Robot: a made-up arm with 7 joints. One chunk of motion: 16 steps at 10 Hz.
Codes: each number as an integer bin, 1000 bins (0 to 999) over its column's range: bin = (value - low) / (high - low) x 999, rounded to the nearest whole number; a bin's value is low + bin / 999 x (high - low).
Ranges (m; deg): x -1.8..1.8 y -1.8..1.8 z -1.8..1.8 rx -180..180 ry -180..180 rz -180..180
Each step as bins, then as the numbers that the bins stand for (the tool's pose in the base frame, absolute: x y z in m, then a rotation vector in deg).
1 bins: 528 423 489 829 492 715
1 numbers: 0.1027 -0.2757 -0.0378 118.74 -2.70 77.66
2 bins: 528 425 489 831 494 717
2 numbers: 0.1027 -0.2685 -0.0378 119.46 -1.98 78.38
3 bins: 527 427 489 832 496 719
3 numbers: 0.0991 -0.2613 -0.0378 119.82 -1.26 79.10
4 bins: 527 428 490 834 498 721
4 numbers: 0.0991 -0.2577 -0.0342 120.54 -0.54 79.82
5 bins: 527 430 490 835 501 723
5 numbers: 0.0991 -0.2505 -0.0342 120.90 0.54 80.54
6 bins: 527 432 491 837 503 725
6 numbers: 0.0991 -0.2432 -0.0306 121.62 1.26 81.26
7 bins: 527 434 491 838 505 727
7 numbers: 0.0991 -0.2360 -0.0306 121.98 1.98 81.98
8 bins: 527 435 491 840 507 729
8 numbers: 0.0991 -0.2324 -0.0306 122.70 2.70 82.70
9 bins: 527 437 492 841 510 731
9 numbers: 0.0991 -0.2252 -0.0270 123.06 3.78 83.42
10 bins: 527 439 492 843 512 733
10 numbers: 0.0991 -0.2180 -0.0270 123.78 4.50 84.14
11 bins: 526 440 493 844 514 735
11 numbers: 0.0955 -0.2144 -0.0234 124.14 5.23 84.86
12 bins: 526 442 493 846 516 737
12 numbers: 0.0955 -0.2072 -0.0234 124.86 5.95 85.59
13 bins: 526 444 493 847 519 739
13 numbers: 0.0955 -0.2000 -0.0234 125.23 7.03 86.31
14 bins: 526 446 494 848 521 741
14 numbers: 0.0955 -0.1928 -0.0198 125.59 7.75 87.03
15 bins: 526 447 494 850 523 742
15 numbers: 0.0955 -0.1892 -0.0198 126.31 8.47 87.39
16 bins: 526 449 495 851 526 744
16 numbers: 0.0955 -0.1820 -0.0162 126.67 9.55 88.11
